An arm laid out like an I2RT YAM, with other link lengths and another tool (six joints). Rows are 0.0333 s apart.
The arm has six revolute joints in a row. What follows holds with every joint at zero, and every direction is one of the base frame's. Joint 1 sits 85.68 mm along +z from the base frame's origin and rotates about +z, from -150 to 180 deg. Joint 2 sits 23.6 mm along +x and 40 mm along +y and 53.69 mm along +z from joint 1 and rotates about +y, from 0 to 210 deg. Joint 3 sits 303.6 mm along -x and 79.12 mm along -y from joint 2 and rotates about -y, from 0 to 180 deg. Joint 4 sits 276.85 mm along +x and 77.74 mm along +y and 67.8 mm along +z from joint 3 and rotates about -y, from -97 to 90 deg. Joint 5 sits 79.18 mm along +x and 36.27 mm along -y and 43.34 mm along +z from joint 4 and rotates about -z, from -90 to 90 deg. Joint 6 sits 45.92 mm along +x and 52.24 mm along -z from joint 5 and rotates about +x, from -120 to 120 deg. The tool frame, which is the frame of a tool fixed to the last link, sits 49 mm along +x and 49 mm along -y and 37 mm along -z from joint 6; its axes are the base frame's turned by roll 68.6, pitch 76.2 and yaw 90 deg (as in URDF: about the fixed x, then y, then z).
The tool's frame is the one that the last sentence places.
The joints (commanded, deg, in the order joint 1, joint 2, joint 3, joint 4, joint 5, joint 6), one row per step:
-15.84 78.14 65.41 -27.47 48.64 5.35
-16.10 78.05 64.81 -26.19 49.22 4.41
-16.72 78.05 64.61 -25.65 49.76 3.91
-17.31 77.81 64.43 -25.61 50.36 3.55
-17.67 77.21 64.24 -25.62 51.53 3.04
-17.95 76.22 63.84 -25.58 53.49 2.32
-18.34 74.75 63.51 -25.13 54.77 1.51
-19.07 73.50 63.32 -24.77 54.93 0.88
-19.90 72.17 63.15 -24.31 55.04 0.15
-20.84 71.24 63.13 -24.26 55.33 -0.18
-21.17 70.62 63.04 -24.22 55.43 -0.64
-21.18 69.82 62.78 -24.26 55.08 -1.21
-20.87 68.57 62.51 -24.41 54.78 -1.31
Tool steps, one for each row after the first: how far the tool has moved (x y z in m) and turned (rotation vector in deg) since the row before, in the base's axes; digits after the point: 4 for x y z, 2 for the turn. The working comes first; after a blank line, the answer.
Tool pose at each row, in the base's axes (x y z in m, rotation vector in deg; the steps are taken from these numbers as rounded here):
0.2579 -0.1759 0.3336 46.94 111.30 -30.87
0.2572 -0.1779 0.3332 46.70 111.01 -31.92
0.2550 -0.1811 0.3336 47.16 110.70 -33.04
0.2512 -0.1836 0.3347 47.73 110.51 -34.20
0.2461 -0.1846 0.3382 48.17 110.01 -35.85
0.2384 -0.1846 0.3434 48.71 109.20 -38.37
0.2304 -0.1847 0.3507 49.06 107.71 -40.01
0.2236 -0.1864 0.3561 49.43 106.53 -40.58
0.2163 -0.1883 0.3621 49.81 105.22 -41.18
0.2094 -0.1906 0.3666 50.63 104.13 -42.02
0.2057 -0.1910 0.3692 50.70 103.80 -42.42
0.2029 -0.1901 0.3712 50.20 103.90 -42.22
0.1992 -0.1872 0.3743 49.67 103.35 -41.58

-0.0007 -0.0020 -0.0004 -0.84 0.17 -0.31
-0.0022 -0.0032 0.0004 -0.56 0.21 -0.83
-0.0038 -0.0025 0.0011 -0.48 0.33 -0.91
-0.0051 -0.0010 0.0035 -0.94 0.28 -1.07
-0.0077 0.0000 0.0052 -1.50 0.42 -1.55
-0.0080 -0.0001 0.0073 -1.39 -0.52 -1.13
-0.0068 -0.0017 0.0054 -0.66 -0.74 -0.64
-0.0073 -0.0019 0.0060 -0.72 -0.83 -0.69
-0.0069 -0.0023 0.0045 -0.54 -0.54 -1.08
-0.0037 -0.0004 0.0026 -0.33 -0.09 -0.27
-0.0028 0.0009 0.0020 -0.10 0.01 0.45
-0.0037 0.0029 0.0031 -0.18 -0.74 0.60

